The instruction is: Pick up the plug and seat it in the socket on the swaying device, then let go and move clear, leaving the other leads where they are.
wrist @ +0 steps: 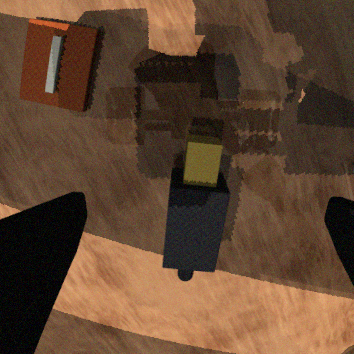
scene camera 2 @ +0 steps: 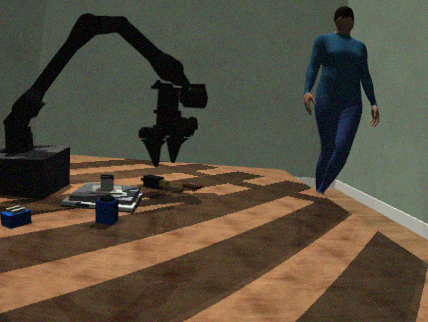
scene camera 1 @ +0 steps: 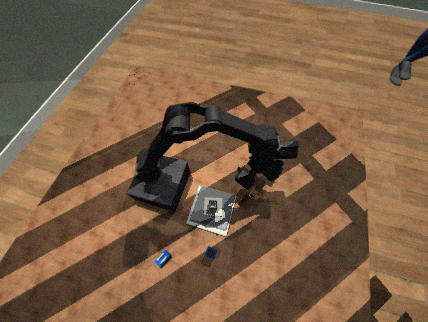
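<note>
The plug has a dark body [scene camera 2: 151, 180] [wrist: 196, 225] and a yellow end [wrist: 202, 162]. It lies on the wooden surface beside the device. My gripper [scene camera 2: 165, 163] [wrist: 209, 207] is open and empty above the plug, with the plug's body between the two fingers as seen in the wrist view. The device is a flat grey and white slab [scene camera 1: 206, 226] [scene camera 2: 130, 204]. Its small upright socket [scene camera 1: 212, 204] [scene camera 2: 106, 182] stands near the slab's middle. The device does not show in the wrist view. The arm hides the plug in scene camera 1.
An orange-red block [scene camera 2: 192, 186] [wrist: 77, 75] with a pale strip lies beyond the plug's yellow end. A low blue block [scene camera 1: 163, 258] [scene camera 2: 16, 218] and a taller blue block [scene camera 1: 210, 253] [scene camera 2: 106, 212] stand near the device. A person [scene camera 1: 401, 72] [scene camera 2: 340, 75] is in the background. Dark striped shadows cross the surface.
</note>
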